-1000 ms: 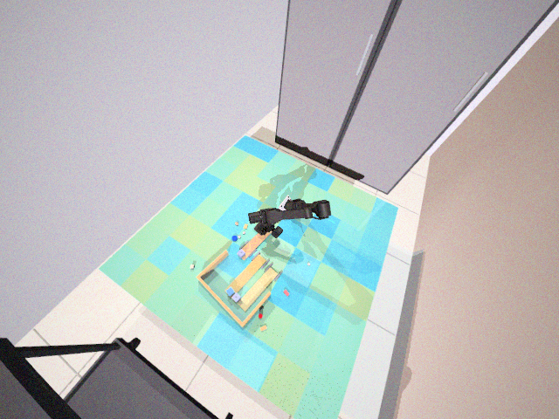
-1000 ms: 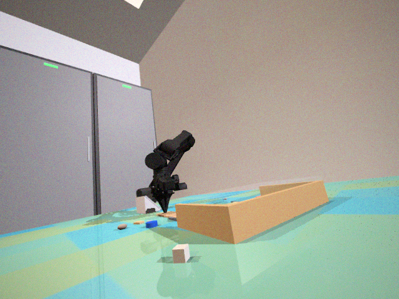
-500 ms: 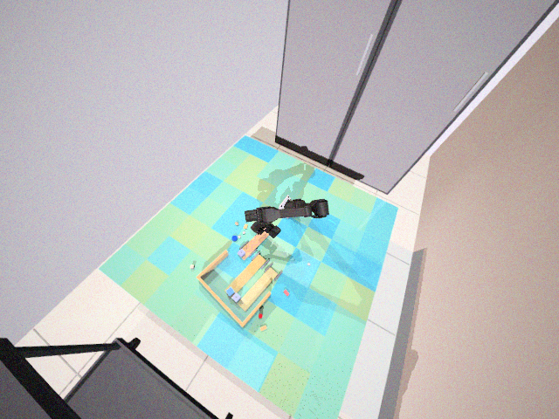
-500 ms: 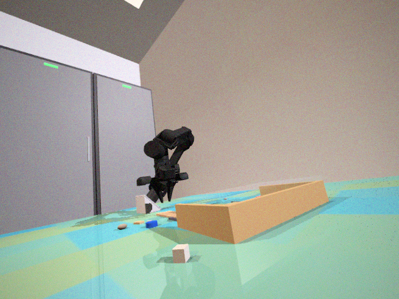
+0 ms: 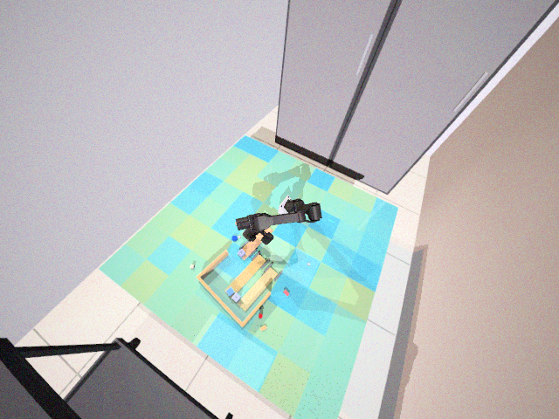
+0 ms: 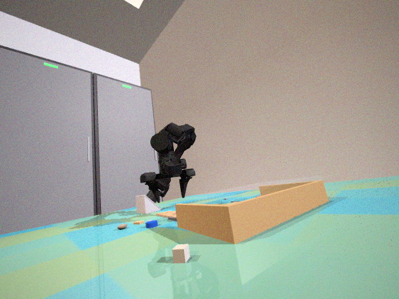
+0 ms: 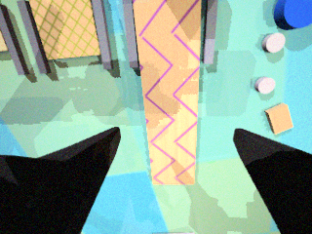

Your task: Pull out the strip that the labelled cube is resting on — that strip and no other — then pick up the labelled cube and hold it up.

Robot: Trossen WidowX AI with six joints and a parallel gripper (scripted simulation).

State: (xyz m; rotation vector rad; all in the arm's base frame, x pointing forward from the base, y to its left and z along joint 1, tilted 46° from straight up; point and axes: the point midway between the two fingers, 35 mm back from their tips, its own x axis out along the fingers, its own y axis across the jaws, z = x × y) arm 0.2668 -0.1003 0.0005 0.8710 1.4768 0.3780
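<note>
The blue disc lies 120 mm to the right of my gripper tip, 60 mm ahead of it and 40 mm below it.
</note>
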